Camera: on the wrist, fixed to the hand. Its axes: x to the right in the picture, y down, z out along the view.
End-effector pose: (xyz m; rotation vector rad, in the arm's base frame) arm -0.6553 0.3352 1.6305 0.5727 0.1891 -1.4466
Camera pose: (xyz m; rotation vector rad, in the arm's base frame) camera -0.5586 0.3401 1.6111 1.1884 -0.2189 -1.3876
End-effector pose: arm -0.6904 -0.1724 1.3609 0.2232 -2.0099 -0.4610
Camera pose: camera -0.6600 -0.1070 1.4283 0.5557 -1.9789 0.2688
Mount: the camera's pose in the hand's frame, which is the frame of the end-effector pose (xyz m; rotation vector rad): 0.0178 0.0886 -0.0397 0.6531 0.1251 0.0772
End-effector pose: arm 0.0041 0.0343 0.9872 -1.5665 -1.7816 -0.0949
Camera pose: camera 0.1014 0.0508 0.9897 -1.1202 -1.4478 0.3826
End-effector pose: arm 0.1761 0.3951 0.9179 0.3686 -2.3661 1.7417
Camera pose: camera 0.1322 0.4564 0.8542 0.2400 -1.6921 2.4623
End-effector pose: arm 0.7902 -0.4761 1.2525 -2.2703 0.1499 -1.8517
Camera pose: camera 0.7597 -0.5699 1.2572 -1.6797 -0.3025 -1.6779
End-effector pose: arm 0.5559 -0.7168 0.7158 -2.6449 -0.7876 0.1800
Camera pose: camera 0.6241 -0.7881 0.7178 -2.0431 -0.4772 0.2413
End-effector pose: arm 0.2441 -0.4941 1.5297 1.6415 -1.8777 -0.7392
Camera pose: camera 0.2080 -0.5042 1.6210 1.9112 -2.2082 0.0345
